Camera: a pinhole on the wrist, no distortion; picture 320 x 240 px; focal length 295.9 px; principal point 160.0 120.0 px. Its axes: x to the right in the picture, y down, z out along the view. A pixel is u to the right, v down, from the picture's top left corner.
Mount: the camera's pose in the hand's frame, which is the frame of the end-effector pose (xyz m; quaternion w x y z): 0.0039 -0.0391 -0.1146 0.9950 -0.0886 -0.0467 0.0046
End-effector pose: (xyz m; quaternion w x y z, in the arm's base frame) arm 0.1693 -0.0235 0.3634 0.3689 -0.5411 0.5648 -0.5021
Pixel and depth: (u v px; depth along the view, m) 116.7 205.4 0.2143
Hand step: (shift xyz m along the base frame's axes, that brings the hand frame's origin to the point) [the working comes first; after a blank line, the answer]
In the camera's frame: -0.0314 0.0618 0.2143

0.0709 0.0276 -0.0812
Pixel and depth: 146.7 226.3 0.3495
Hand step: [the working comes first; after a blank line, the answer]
In the camera's frame: -0.0157 0.1256 0.3495

0.1674 -0.0036 -0.1921
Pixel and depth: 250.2 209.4 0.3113
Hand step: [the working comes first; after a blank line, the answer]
In the camera's frame: 0.0949 0.0941 0.3113

0.1390 -0.1084 -0.1383
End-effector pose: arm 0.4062 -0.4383 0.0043 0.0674 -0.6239 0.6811 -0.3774
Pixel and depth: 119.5 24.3 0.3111
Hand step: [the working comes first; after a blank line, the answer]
In the camera's frame: -0.0426 -0.1006 0.3111

0.1964 -0.0216 -0.1194
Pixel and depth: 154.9 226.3 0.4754
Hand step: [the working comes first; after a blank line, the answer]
In the camera's frame: -0.0082 0.1708 0.4754

0.0209 -0.1070 -0.3718
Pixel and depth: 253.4 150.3 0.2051
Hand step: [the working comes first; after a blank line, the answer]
In the camera's frame: 0.0647 0.0210 0.2051

0.0244 -0.0835 -0.0552
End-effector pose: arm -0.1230 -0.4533 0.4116 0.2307 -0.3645 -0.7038 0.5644
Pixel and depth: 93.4 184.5 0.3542
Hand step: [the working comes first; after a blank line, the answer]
In the camera's frame: -0.0797 0.0772 0.3542

-0.0627 -0.2071 -0.1390
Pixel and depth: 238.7 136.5 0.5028
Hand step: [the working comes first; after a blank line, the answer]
In the camera's frame: 0.1337 0.0280 0.5028

-0.3202 -0.1642 -0.1829
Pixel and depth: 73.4 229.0 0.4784
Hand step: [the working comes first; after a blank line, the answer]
In the camera's frame: -0.1400 0.1762 0.4784

-0.0604 -0.3129 -0.2719
